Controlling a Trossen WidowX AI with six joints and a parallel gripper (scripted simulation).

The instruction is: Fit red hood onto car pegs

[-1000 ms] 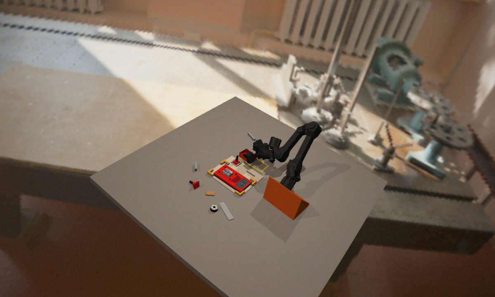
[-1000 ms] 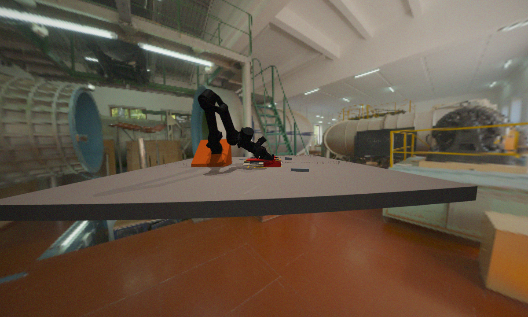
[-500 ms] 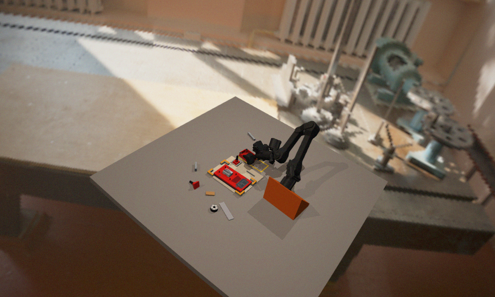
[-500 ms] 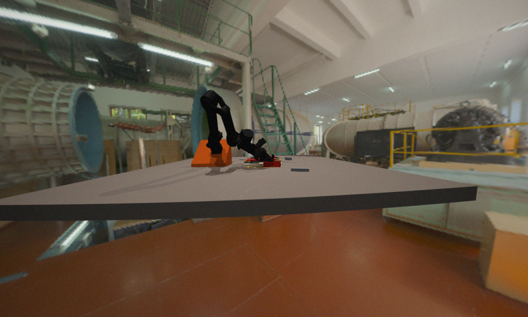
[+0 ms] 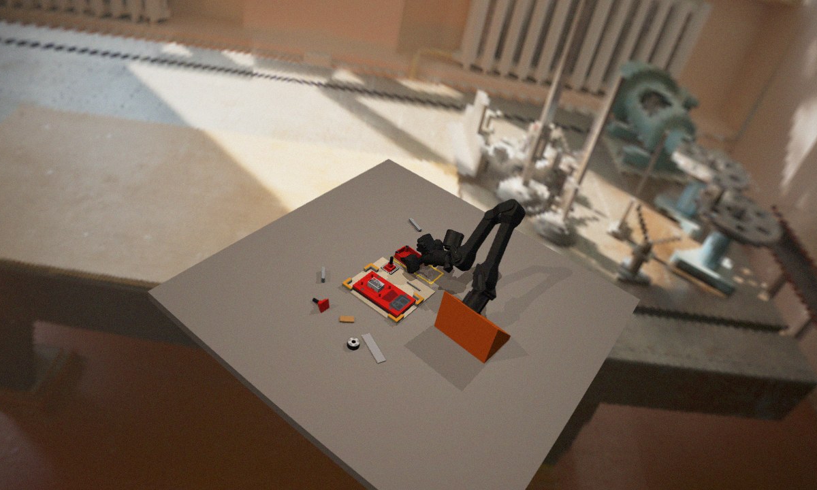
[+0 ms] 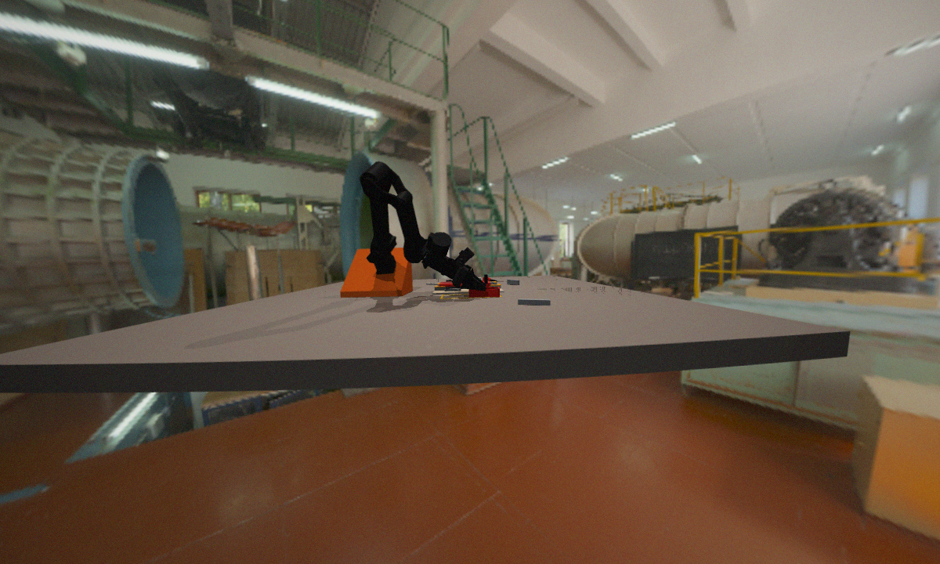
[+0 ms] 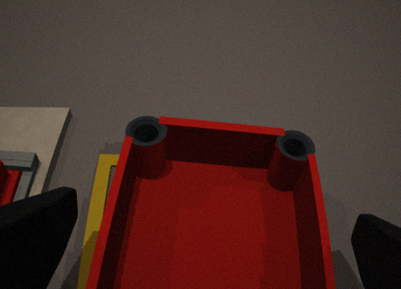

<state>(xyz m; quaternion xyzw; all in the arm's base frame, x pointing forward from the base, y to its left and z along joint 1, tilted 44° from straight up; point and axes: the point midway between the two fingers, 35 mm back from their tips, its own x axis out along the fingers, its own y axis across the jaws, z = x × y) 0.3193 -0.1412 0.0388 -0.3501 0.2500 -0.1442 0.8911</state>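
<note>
Right now my gripper tip is 2 cm above the red hood and 1 cm past it. The rest, counted from my gripper tip: jig (20 cm to the left, 5 cm behind, 1 cm below); grey engine block (23 cm to the left, 3 cm behind).
</note>
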